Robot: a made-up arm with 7 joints. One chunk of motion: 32 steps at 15 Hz.
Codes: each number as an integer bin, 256 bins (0 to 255) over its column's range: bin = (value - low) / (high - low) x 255, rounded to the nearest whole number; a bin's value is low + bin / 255 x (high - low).
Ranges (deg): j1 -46..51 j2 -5..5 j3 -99..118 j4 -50..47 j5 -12..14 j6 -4..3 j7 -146..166
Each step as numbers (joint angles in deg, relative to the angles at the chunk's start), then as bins.
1 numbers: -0.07 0.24 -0.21 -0.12 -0.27 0.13 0.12
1 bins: 121 134 116 131 115 150 119
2 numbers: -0.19 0.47 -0.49 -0.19 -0.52 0.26 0.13
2 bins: 120 139 116 131 113 155 119
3 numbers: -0.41 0.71 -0.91 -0.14 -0.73 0.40 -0.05
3 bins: 120 146 115 131 111 160 119
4 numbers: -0.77 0.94 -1.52 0.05 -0.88 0.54 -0.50
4 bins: 119 151 115 132 109 165 119
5 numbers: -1.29 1.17 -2.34 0.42 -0.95 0.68 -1.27
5 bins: 118 157 114 133 108 170 118
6 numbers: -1.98 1.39 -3.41 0.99 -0.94 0.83 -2.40
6 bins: 116 163 112 134 108 176 117
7 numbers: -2.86 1.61 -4.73 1.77 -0.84 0.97 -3.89
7 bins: 113 169 111 136 109 181 116
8 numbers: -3.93 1.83 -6.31 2.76 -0.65 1.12 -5.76
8 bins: 111 174 109 139 111 187 115
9 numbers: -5.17 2.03 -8.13 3.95 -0.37 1.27 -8.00
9 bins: 107 179 107 142 114 192 113
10 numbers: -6.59 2.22 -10.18 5.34 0.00 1.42 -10.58
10 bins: 104 184 104 145 118 197 111
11 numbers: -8.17 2.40 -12.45 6.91 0.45 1.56 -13.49
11 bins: 99 189 102 150 122 203 108
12 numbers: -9.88 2.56 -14.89 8.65 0.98 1.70 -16.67
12 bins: 95 193 99 154 127 208 106
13 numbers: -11.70 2.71 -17.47 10.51 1.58 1.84 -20.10
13 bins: 90 197 96 159 133 213 103
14 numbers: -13.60 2.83 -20.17 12.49 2.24 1.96 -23.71
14 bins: 85 200 93 164 140 217 100
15 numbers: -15.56 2.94 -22.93 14.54 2.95 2.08 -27.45
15 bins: 80 202 89 170 147 221 97
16 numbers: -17.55 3.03 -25.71 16.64 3.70 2.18 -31.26
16 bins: 75 205 86 175 154 225 94
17 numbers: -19.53 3.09 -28.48 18.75 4.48 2.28 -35.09
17 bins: 70 206 83 181 162 229 91
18 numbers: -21.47 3.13 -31.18 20.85 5.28 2.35 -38.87
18 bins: 64 207 80 186 169 231 88
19 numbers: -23.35 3.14 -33.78 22.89 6.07 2.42 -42.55
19 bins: 60 208 77 192 177 234 85
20 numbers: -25.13 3.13 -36.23 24.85 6.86 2.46 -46.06
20 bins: 55 207 74 197 185 235 82
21 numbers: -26.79 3.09 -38.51 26.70 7.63 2.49 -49.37
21 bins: 51 206 71 202 193 236 79
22 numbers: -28.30 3.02 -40.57 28.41 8.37 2.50 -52.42
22 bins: 47 205 69 206 200 237 76
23 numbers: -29.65 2.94 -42.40 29.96 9.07 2.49 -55.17
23 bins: 43 202 67 210 207 236 74
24 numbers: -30.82 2.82 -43.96 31.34 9.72 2.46 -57.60
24 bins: 40 199 65 214 213 235 72
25 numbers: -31.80 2.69 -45.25 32.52 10.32 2.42 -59.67
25 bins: 37 196 63 217 219 234 71
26 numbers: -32.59 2.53 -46.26 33.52 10.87 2.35 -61.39
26 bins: 35 192 62 220 224 231 69
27 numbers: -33.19 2.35 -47.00 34.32 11.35 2.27 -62.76
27 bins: 34 187 61 222 229 228 68
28 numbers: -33.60 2.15 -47.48 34.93 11.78 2.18 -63.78
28 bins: 33 182 61 223 233 225 67
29 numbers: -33.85 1.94 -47.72 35.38 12.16 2.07 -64.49
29 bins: 32 177 60 224 237 221 67
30 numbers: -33.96 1.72 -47.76 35.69 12.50 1.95 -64.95
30 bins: 32 171 60 225 240 217 66
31 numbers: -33.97 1.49 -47.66 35.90 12.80 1.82 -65.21
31 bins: 32 165 60 226 243 212 66
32 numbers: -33.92 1.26 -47.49 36.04 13.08 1.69 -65.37
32 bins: 32 160 61 226 246 207 66
